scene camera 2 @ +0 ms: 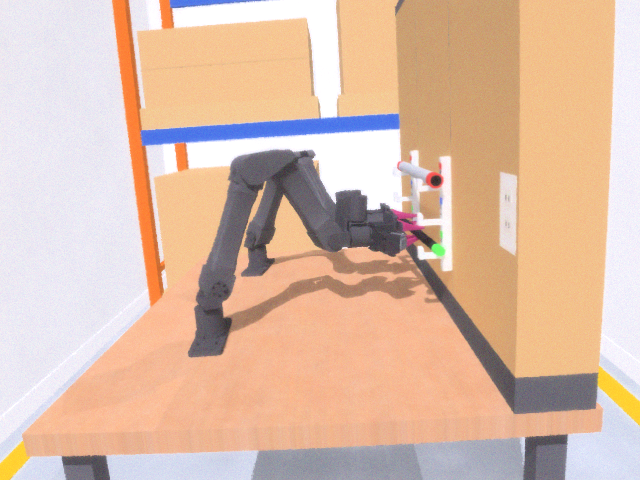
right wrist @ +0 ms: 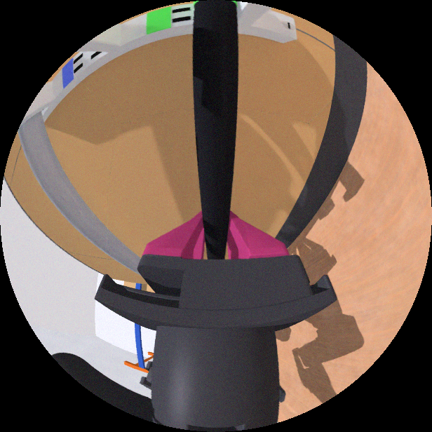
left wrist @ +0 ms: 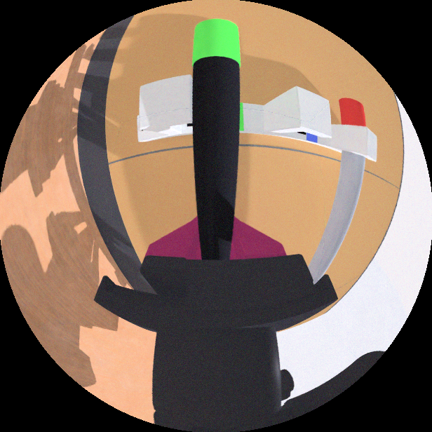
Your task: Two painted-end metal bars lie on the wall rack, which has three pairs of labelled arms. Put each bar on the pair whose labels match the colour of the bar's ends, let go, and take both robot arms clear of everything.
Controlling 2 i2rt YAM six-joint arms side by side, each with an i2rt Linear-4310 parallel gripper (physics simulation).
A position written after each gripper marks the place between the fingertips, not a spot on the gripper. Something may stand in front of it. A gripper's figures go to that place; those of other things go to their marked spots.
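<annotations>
The right gripper (right wrist: 215, 215) is 13 cm from the lens, and a tan wall panel (right wrist: 125, 137) is likewise 13 cm from the lens.
</annotations>
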